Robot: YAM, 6 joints.
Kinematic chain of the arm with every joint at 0, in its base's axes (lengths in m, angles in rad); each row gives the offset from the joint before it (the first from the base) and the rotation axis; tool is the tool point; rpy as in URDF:
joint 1: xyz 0 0 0.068 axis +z
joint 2: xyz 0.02 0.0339 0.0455 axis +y
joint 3: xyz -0.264 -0.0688 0 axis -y
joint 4: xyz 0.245 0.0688 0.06 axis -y
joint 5: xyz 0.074 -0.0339 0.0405 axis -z
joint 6: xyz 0.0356 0 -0.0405 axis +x
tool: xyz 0 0 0 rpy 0 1.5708 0
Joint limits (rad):
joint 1: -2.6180..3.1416
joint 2: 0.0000..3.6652
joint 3: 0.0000..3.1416
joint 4: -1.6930..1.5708
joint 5: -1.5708..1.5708
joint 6: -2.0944..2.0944
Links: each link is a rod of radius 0.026 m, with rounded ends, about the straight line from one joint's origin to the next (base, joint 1, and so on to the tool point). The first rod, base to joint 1, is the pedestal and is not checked.
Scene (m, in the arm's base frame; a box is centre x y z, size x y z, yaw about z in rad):
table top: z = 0
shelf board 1: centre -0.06 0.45 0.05 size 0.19 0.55 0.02 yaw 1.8
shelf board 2: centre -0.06 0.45 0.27 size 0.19 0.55 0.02 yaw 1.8
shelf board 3: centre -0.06 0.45 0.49 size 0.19 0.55 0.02 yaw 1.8
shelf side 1: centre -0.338 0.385 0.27 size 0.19 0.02 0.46 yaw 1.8
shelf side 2: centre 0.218 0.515 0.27 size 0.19 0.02 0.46 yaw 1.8
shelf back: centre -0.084 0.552 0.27 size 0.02 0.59 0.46 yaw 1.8
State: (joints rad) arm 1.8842 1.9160 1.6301 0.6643 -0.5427 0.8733
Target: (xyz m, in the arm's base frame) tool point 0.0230 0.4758 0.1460
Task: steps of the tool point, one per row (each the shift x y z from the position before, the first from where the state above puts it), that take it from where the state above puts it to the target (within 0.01 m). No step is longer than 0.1 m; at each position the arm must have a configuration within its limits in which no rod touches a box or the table.
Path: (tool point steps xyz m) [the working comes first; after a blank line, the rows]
Joints at the target: 1.4851 2.1926 1.3116 0.5781 -0.5239 0.8733
Straight joint move there: touches shelf board 2.

1: 0.0470 -0.0277 -0.0094
2: 0.0423 -0.0366 -0.0146
3: 0.0361 -0.0439 -0.0198
4: 0.0286 -0.0495 -0.0249
5: 0.0225 0.0291 -0.0567
6: 0.0246 0.0088 -0.0604
7: 0.0217 -0.0106 -0.0572
8: -0.0057 0.0624 0.0078
9: -0.0138 0.0594 -0.0001
10: -0.0215 0.0540 -0.0077

